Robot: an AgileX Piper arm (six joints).
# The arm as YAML. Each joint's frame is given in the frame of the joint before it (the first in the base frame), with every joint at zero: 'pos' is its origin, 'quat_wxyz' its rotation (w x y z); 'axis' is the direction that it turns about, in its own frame. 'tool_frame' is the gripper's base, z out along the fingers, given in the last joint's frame.
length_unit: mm
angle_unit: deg
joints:
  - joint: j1
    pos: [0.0, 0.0, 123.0]
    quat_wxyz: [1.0, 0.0, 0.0, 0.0]
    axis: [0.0, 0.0, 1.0]
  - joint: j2
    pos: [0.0, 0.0, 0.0]
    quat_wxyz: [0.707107, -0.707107, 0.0, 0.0]
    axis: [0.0, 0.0, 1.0]
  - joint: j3
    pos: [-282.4, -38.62, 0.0]
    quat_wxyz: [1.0, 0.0, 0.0, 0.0]
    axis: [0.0, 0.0, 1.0]
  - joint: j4
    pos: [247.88, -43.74, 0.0]
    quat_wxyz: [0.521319, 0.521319, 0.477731, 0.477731]
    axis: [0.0, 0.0, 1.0]
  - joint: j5
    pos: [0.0, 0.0, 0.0]
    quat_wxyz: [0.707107, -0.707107, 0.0, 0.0]
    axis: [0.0, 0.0, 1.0]
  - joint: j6
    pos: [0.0, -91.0, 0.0]
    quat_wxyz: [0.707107, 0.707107, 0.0, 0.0]
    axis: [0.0, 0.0, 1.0]
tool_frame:
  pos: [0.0, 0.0, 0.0]
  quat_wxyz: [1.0, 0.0, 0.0, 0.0]
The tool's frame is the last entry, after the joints.
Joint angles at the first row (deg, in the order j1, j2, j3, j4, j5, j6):
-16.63, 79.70, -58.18, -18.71, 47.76, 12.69
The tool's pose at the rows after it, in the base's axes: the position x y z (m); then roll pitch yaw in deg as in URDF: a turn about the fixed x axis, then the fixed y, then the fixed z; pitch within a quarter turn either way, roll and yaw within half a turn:
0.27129, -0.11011, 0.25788, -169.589, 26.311, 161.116
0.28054, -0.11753, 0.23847, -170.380, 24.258, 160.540
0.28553, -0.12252, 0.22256, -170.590, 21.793, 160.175
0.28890, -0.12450, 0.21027, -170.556, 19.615, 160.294
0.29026, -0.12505, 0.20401, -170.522, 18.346, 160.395
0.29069, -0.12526, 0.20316, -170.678, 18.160, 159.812
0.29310, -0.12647, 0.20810, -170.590, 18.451, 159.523
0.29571, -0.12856, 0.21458, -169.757, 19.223, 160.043
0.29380, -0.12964, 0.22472, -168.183, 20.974, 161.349
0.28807, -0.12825, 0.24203, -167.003, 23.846, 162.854
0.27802, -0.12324, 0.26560, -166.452, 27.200, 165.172
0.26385, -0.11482, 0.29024, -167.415, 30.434, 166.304
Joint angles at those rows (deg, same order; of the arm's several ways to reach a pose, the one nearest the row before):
-18.87, 84.38, -58.30, -15.20, 43.62, 11.14
-19.92, 88.32, -58.30, -14.30, 41.54, 10.38
-20.56, 91.34, -58.30, -14.03, 40.91, 10.01
-20.69, 93.61, -58.30, -14.03, 40.78, 9.78
-20.69, 94.73, -58.29, -14.03, 40.90, 9.66
-20.69, 94.97, -58.41, -14.04, 41.06, 10.20
-20.69, 94.97, -59.62, -14.03, 42.03, 10.32
-20.69, 94.83, -60.91, -14.84, 42.70, 10.32
-20.69, 93.33, -61.20, -16.46, 42.70, 10.32
-20.69, 90.24, -61.20, -17.16, 42.70, 9.48
-20.69, 85.75, -61.20, -15.90, 43.24, 6.42
-20.69, 80.60, -61.20, -12.81, 44.74, 3.08

